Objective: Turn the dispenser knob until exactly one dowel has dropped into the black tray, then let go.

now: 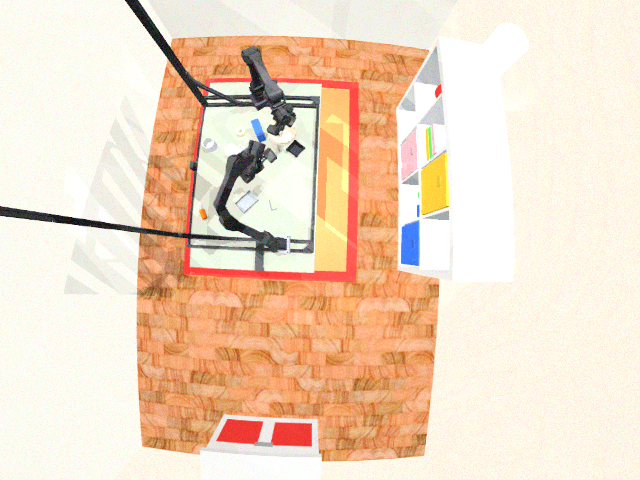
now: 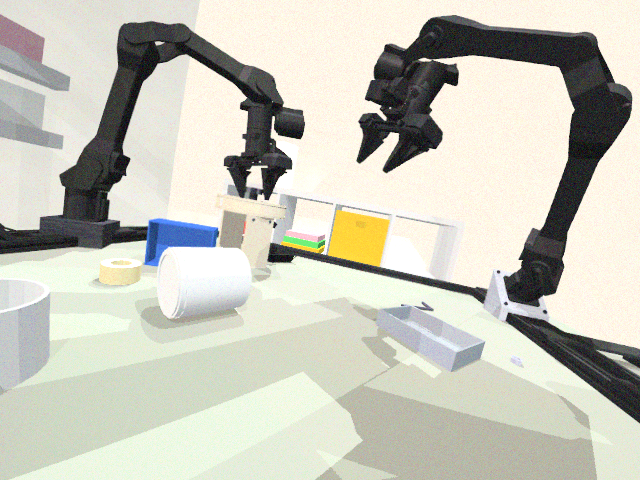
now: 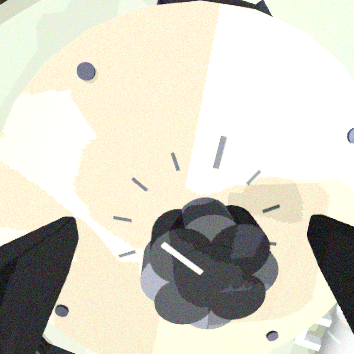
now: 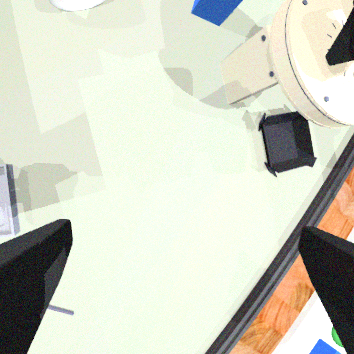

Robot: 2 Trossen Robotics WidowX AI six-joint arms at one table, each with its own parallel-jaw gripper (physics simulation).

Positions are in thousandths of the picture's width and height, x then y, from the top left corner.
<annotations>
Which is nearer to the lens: the white cylinder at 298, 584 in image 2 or the tape roll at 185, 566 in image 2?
The white cylinder.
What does the grey tray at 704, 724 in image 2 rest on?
The table.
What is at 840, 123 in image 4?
A dispenser.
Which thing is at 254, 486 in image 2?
A blue bin.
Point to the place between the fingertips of the right gripper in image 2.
At 577, 349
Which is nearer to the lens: the white cylinder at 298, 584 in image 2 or the grey tray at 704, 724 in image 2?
The white cylinder.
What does the right gripper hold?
Nothing.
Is the right gripper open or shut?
Open.
</annotations>
